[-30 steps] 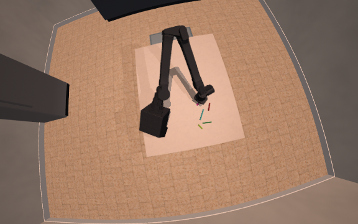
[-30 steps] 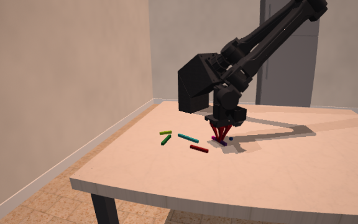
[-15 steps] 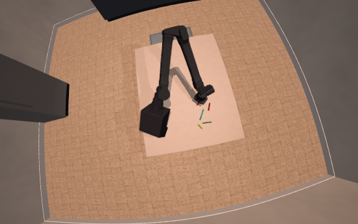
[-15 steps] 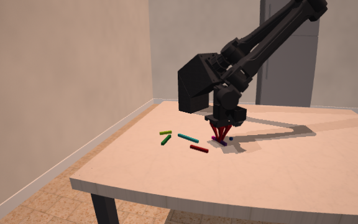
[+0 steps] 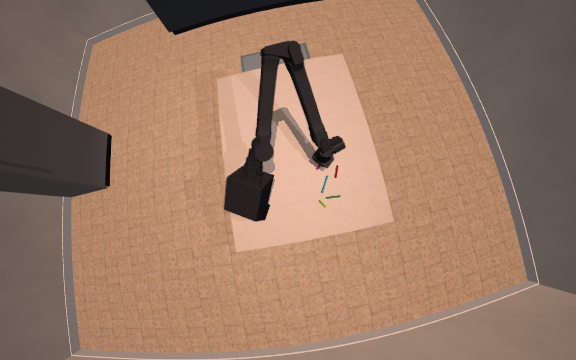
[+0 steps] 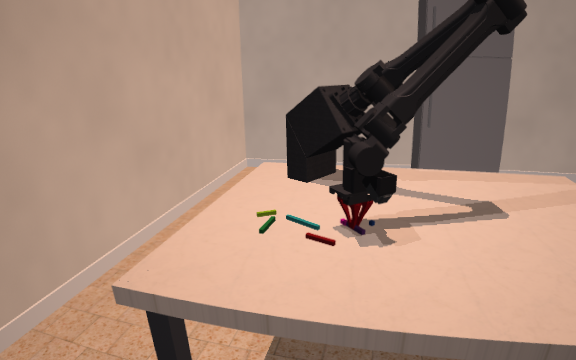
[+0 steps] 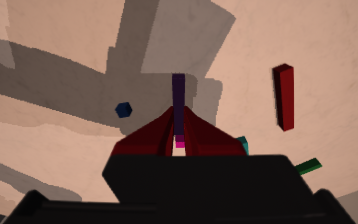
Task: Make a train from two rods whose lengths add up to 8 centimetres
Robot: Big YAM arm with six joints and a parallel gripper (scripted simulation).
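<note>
Right now the purple rod is 10 mm to the left of my hand and 10 mm below it. From my hand the other things lie so: red rod (90 mm ahead, 40 mm to the right, 10 mm below); magenta rod (20 mm behind, 30 mm to the right, 10 mm below); blue rod (40 mm behind, 30 mm to the left, 10 mm below).
</note>
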